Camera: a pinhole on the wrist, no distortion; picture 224 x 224 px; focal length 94.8 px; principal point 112.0 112.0 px. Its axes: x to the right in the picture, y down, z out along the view. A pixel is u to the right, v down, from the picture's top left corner.
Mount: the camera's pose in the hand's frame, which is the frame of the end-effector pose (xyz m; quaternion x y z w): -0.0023 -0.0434 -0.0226 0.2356 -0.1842 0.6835 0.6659
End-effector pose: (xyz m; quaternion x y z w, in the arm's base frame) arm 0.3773 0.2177 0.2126 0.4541 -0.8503 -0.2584 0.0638
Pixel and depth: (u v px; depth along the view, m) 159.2 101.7 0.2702
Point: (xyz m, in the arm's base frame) 0.3180 0.2458 -0.0702
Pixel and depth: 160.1 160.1 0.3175
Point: 0.4134 0.4147 -0.1098
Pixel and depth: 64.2 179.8 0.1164
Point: 0.5254 0.2229 0.1035
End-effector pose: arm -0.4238 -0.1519 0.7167 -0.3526 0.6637 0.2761 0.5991
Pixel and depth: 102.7 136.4 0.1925
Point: -0.2099 -0.1478 0.7462
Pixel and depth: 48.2 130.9 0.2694
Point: -0.0855 -0.2771 0.7577
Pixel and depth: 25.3 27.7 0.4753
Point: 0.1380 -0.5296 0.2889
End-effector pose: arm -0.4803 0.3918 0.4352 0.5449 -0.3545 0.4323 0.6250
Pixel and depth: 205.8 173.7 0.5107
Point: -0.6352 -0.3468 0.2998
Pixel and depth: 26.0 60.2 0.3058
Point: -0.0028 0.3466 0.4530
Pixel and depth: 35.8 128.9 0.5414
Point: 0.1638 0.1812 0.1452
